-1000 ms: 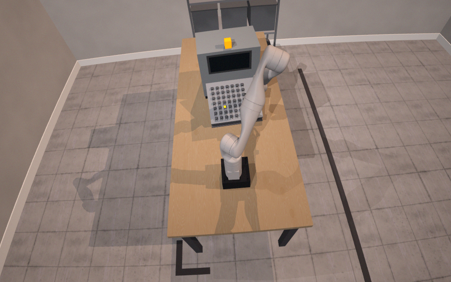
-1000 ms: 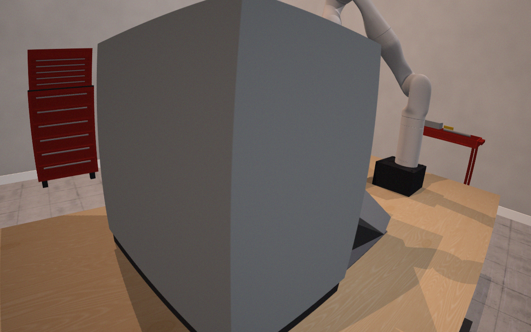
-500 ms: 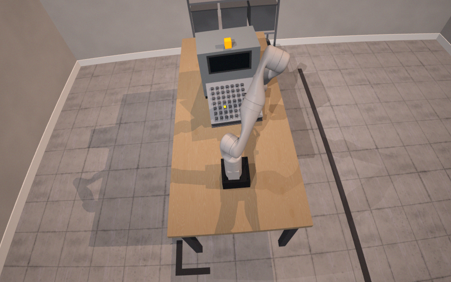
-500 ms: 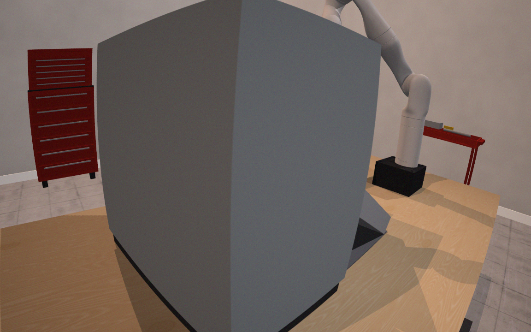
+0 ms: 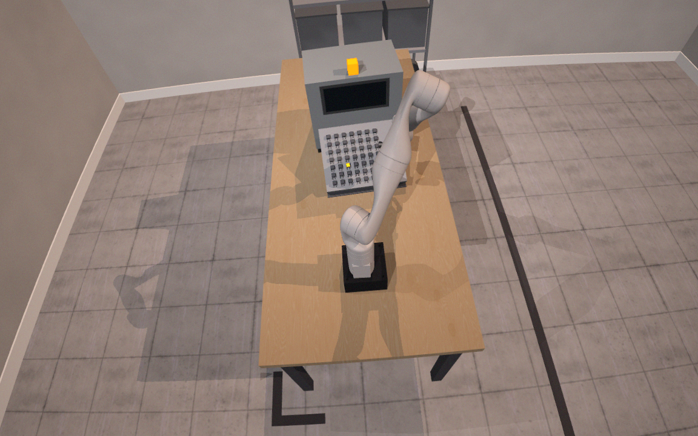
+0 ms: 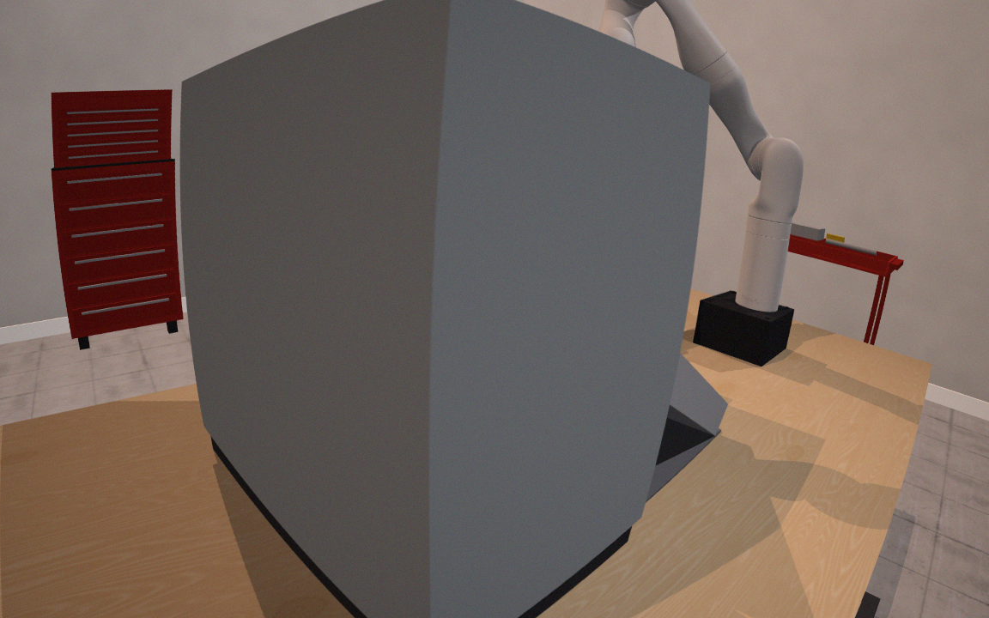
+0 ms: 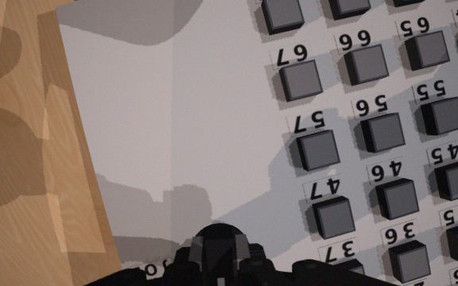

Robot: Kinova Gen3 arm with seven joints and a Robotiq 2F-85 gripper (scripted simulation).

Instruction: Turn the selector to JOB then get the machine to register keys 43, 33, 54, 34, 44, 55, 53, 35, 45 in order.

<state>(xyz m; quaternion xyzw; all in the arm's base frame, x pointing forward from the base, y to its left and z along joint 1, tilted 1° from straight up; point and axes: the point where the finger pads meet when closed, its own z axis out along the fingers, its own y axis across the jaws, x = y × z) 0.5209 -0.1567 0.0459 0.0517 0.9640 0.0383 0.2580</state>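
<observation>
Right now the black selector knob is 1 cm ahead of my hand and 1 cm below it. From my hand the other things lie so: keypad 2 cm ahead, 11 cm to the left, 6 cm below.
</observation>
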